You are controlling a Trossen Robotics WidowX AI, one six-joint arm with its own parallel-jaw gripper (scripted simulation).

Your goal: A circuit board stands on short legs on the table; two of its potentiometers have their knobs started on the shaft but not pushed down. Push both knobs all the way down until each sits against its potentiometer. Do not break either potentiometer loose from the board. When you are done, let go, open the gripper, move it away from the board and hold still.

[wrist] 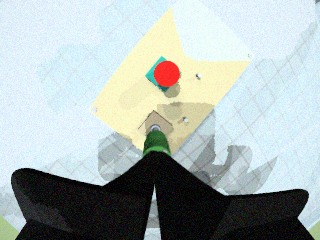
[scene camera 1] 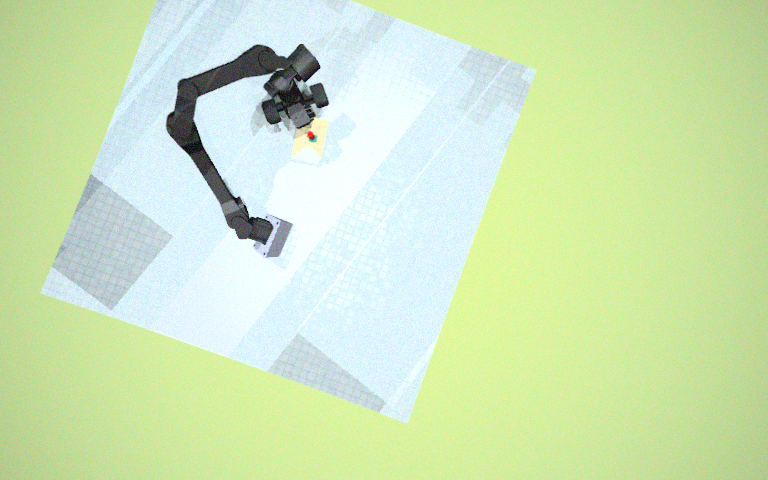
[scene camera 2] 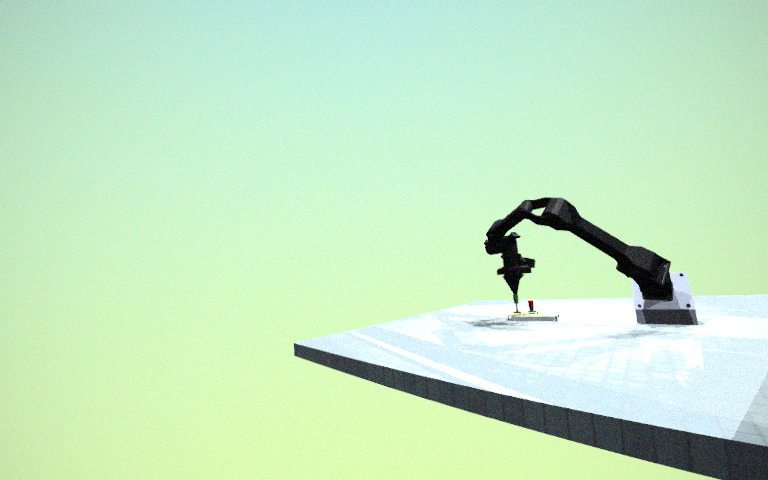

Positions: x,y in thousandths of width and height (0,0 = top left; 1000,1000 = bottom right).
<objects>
My gripper shows in the wrist view (489,660), in scene camera 1 (395,243) and in scene camera 2 (671,614).
</objects>
